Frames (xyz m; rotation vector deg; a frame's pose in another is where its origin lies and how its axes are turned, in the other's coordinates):
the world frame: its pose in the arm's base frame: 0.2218 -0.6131 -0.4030 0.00 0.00 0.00
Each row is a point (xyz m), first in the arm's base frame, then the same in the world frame.
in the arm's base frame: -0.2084 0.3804 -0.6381
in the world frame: -0.4302 0.9935 -0.2351
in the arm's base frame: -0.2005 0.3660 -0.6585
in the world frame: -0.4223 0.9791 -0.2555
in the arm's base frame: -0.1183 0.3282 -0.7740
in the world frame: -0.3401 0.9413 -0.3710
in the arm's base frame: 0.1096 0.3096 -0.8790
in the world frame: -0.1122 0.9227 -0.4760
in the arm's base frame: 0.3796 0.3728 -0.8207
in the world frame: 0.1578 0.9859 -0.4177
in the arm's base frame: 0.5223 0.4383 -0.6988
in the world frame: 0.3005 1.0514 -0.2958
